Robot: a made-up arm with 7 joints. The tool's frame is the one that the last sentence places.
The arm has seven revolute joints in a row. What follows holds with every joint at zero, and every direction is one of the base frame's.
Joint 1 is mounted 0.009 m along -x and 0.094 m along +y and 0.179 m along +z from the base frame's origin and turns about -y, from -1.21 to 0.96 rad.
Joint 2 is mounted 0.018 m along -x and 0.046 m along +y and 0.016 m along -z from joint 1 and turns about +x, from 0.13 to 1.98 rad.
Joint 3 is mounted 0.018 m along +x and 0.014 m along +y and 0.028 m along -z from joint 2 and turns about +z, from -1.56 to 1.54 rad.
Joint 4 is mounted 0.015 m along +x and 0.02 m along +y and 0.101 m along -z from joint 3 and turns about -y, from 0.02 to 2.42 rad.
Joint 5 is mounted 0.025 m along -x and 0.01 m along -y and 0.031 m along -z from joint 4 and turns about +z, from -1.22 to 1.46 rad.
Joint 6 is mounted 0.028 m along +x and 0.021 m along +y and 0.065 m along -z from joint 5 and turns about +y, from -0.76 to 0.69 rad.
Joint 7 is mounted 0.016 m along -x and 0.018 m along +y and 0.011 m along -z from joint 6 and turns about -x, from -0.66 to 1.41 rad.
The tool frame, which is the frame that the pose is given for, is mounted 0.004 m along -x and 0.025 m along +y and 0.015 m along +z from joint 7; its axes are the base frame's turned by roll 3.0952, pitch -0.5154 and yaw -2.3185 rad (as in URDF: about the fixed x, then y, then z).
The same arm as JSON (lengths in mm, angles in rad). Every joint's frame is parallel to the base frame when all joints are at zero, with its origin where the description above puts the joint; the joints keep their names.
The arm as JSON. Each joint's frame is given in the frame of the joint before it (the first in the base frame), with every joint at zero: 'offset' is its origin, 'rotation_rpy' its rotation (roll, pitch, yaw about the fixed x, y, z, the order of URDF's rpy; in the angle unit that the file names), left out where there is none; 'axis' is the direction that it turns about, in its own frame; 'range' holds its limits. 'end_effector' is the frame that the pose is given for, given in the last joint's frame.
{"length_unit": "mm", "angle_unit": "rad", "chain": [
  {"id": "joint 1", "offset": [-9.0, 94.0, 179.0], "axis": "-y", "range": [-1.21, 0.96]},
  {"id": "joint 2", "offset": [-18.0, 46.0, -16.0], "axis": "+x", "range": [0.13, 1.98]},
  {"id": "joint 3", "offset": [18.0, 14.0, -28.0], "axis": "+z", "range": [-1.56, 1.54]},
  {"id": "joint 4", "offset": [15.0, 20.0, -101.0], "axis": "-y", "range": [0.02, 2.42]},
  {"id": "joint 5", "offset": [-25.0, -10.0, -31.0], "axis": "+z", "range": [-1.22, 1.46]},
  {"id": "joint 6", "offset": [28.0, 21.0, -65.0], "axis": "+y", "range": [-0.76, 0.69]},
  {"id": "joint 7", "offset": [-16.0, 18.0, -11.0], "axis": "-x", "range": [-0.66, 1.41]}
], "end_effector": {"offset": [-4.0, 25.0, 15.0], "rotation_rpy": [3.0952, -0.5154, -2.3185]}}

